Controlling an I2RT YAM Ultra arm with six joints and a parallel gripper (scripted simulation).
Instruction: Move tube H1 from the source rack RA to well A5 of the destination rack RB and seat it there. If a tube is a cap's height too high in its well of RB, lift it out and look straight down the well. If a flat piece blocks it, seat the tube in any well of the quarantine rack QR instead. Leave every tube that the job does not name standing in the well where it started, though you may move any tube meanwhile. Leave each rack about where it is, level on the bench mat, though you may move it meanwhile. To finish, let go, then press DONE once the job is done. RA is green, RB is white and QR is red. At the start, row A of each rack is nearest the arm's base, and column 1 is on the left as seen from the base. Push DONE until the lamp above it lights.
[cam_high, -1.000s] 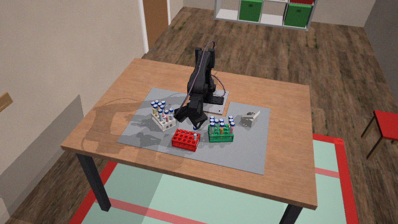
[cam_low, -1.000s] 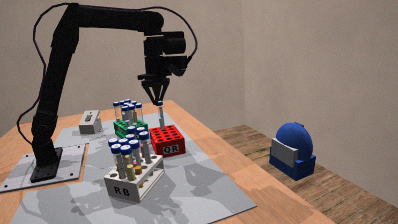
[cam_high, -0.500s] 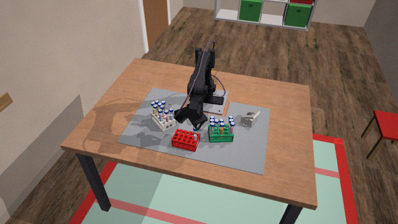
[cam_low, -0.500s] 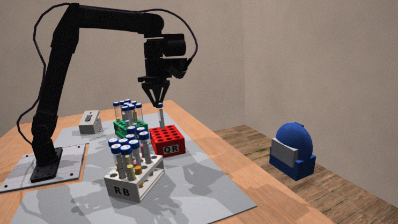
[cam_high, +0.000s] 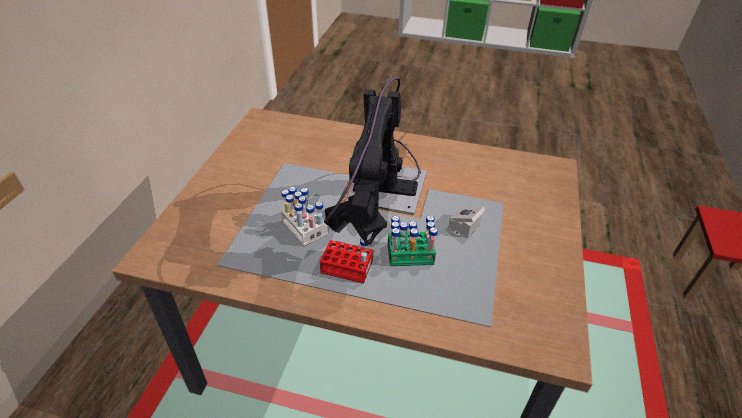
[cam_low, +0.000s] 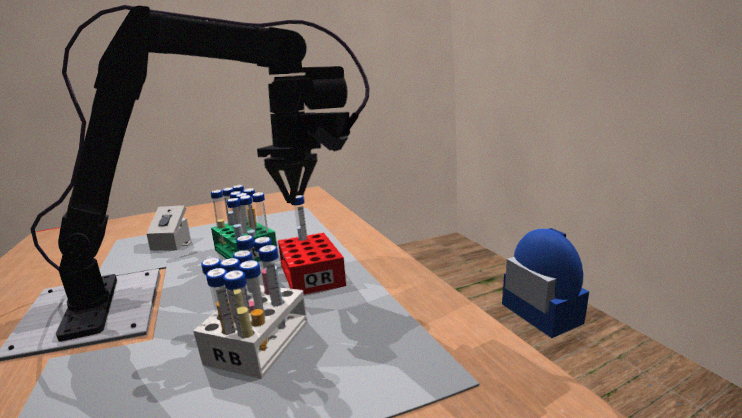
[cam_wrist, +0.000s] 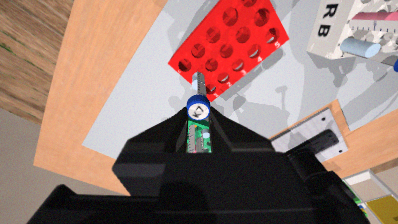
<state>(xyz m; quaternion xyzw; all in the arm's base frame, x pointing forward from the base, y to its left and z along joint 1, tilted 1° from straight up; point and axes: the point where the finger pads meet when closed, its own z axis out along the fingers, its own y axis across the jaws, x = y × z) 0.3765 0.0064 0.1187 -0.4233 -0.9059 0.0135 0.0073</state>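
Right now my hand is 10 mm short of the clear tube, 10 mm to the left of it and 60 mm above it. Round my hand: red rack QR 60 mm to the right, 100 mm below; then grey done button box 240 mm behind, 260 mm to the left, 80 mm below; then white rack RB 130 mm behind, 220 mm to the right, 100 mm below.
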